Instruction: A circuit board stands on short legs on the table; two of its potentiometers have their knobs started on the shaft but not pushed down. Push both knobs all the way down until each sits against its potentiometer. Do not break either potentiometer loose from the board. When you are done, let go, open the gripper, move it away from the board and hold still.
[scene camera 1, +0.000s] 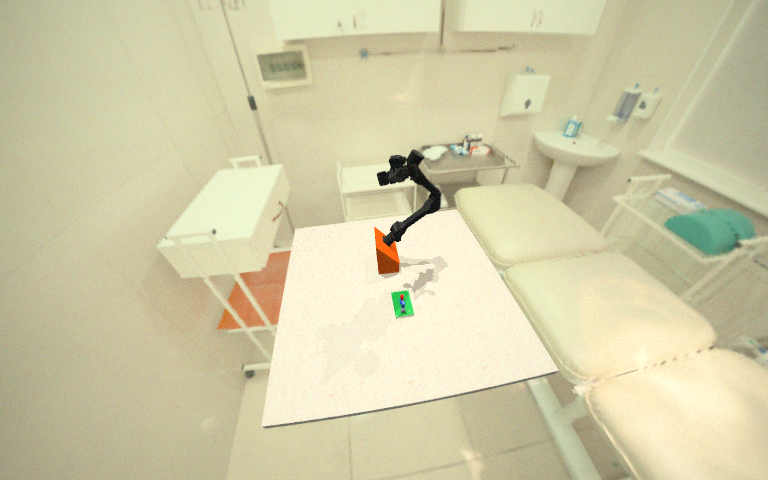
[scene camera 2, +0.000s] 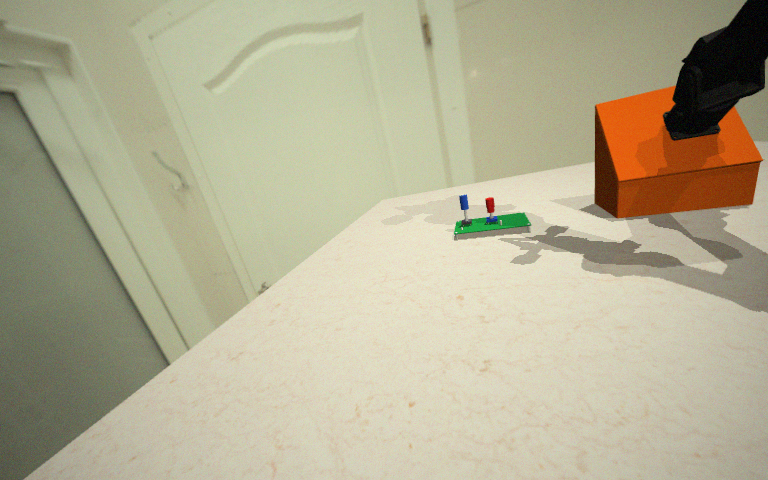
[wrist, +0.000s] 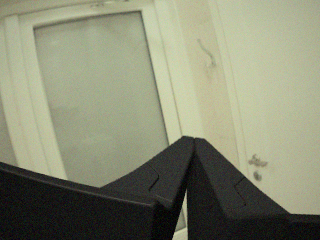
my gripper: scene camera 1; wrist; not seen in scene camera 2 (out of frame)
same spot on my gripper: (wrist: 217, 194) = (scene camera 1: 391, 174)
